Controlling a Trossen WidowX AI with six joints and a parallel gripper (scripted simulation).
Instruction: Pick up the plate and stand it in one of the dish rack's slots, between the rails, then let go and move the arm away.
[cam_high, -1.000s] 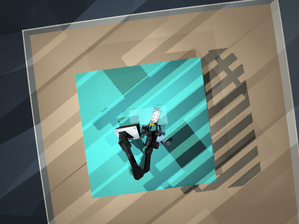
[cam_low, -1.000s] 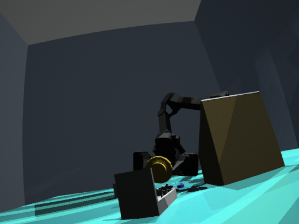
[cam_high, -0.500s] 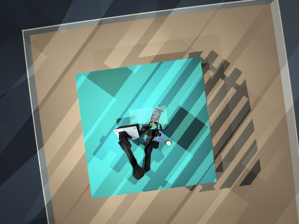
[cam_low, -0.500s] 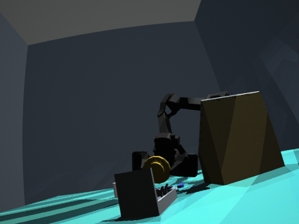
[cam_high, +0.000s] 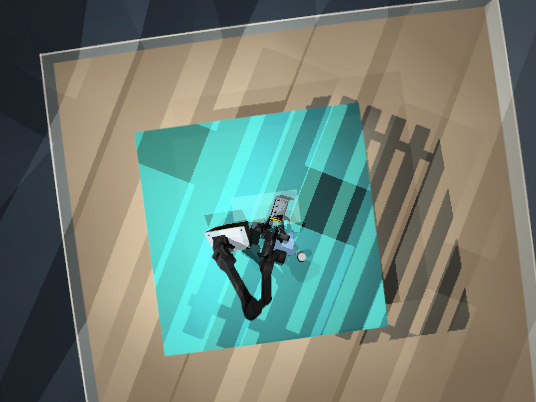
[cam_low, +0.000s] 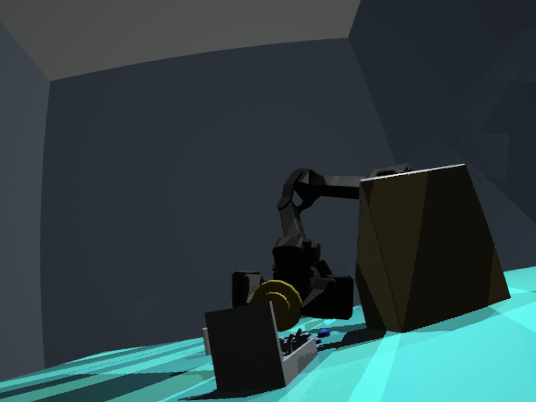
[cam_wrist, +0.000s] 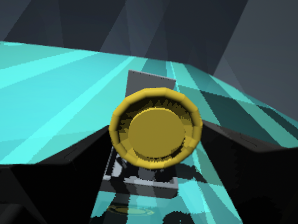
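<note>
My gripper tip is 2 cm short of the dish rack, 4 cm to the right of it and 5 cm above it. Round my gripper tip: blue utensil 11 cm behind, 17 cm to the right, 7 cm below; then yellow plate 1 cm to the right.
</note>
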